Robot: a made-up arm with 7 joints. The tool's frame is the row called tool.
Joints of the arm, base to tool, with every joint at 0 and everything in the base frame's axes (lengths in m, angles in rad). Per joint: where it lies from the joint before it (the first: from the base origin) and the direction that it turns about. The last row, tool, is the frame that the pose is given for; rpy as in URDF.
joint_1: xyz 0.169 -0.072 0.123 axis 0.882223 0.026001 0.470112
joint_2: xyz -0.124 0.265 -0.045 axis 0 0 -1
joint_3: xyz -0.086 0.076 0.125 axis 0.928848 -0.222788 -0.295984
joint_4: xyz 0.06 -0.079 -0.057 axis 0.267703 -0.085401 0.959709
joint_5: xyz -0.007 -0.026 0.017 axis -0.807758 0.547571 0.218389
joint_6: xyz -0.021 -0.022 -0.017 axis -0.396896 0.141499 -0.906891
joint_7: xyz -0.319 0.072 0.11 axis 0 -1 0
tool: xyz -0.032 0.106 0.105 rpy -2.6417 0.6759 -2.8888
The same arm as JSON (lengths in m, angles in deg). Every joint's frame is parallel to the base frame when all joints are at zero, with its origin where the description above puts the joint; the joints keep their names.
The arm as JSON. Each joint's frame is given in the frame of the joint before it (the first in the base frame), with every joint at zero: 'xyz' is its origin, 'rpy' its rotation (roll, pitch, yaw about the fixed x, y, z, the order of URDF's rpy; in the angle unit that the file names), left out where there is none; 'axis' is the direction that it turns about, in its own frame. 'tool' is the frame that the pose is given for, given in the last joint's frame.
{"units": {"length": "m", "angle": "deg"}, "joints": [{"name": "joint_1", "type": "revolute", "origin": {"xyz": [0.169, -0.072, 0.123]}, "axis": [0.882223, 0.026001, 0.470112]}, {"name": "joint_2", "type": "revolute", "origin": {"xyz": [-0.124, 0.265, -0.045]}, "axis": [0.0, 0.0, -1.0]}, {"name": "joint_3", "type": "revolute", "origin": {"xyz": [-0.086, 0.076, 0.125]}, "axis": [0.928835, -0.222808, -0.296011]}, {"name": "joint_4", "type": "revolute", "origin": {"xyz": [0.06, -0.079, -0.057]}, "axis": [0.267703, -0.085401, 0.959709]}, {"name": "joint_5", "type": "revolute", "origin": {"xyz": [-0.007, -0.026, 0.017]}, "axis": [-0.807758, 0.547571, 0.218389]}, {"name": "joint_6", "type": "revolute", "origin": {"xyz": [-0.021, -0.022, -0.017]}, "axis": [-0.396896, 0.141499, -0.906891]}, {"name": "joint_7", "type": "revolute", "origin": {"xyz": [-0.319, 0.072, 0.11]}, "axis": [0.0, -1.0, 0.0]}], "tool": {"origin": {"xyz": [-0.032, 0.106, 0.105], "rpy": [-151.36, 38.73, -165.52]}}}
